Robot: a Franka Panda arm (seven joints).
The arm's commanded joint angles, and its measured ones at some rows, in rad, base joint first. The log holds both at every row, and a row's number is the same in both.
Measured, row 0:
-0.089, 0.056, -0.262, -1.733, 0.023, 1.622, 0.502
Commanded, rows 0 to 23:
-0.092, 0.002, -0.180, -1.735, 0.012, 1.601, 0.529
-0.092, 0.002, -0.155, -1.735, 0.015, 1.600, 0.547
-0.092, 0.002, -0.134, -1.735, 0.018, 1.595, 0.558
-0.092, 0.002, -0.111, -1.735, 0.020, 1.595, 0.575
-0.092, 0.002, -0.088, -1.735, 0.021, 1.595, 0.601
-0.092, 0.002, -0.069, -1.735, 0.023, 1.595, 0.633
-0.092, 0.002, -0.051, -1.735, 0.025, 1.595, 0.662
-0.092, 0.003, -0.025, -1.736, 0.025, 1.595, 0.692
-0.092, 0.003, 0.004, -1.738, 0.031, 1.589, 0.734
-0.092, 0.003, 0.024, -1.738, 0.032, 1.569, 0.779
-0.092, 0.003, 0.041, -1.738, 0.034, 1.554, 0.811
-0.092, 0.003, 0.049, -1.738, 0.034, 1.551, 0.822
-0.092, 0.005, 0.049, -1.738, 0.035, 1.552, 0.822
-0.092, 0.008, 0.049, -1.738, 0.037, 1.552, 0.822
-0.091, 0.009, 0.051, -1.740, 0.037, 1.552, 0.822
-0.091, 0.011, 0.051, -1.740, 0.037, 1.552, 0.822
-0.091, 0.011, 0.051, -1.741, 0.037, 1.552, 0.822
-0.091, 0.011, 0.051, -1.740, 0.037, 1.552, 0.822
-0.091, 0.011, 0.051, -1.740, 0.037, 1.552, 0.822
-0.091, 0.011, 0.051, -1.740, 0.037, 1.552, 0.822
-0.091, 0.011, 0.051, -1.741, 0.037, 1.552, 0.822
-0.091, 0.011, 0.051, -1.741, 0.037, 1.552, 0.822
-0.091, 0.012, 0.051, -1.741, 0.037, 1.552, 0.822
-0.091, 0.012, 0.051, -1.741, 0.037, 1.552, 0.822
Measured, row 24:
-0.083, 0.016, 0.044, -1.743, 0.025, 1.574, 0.812
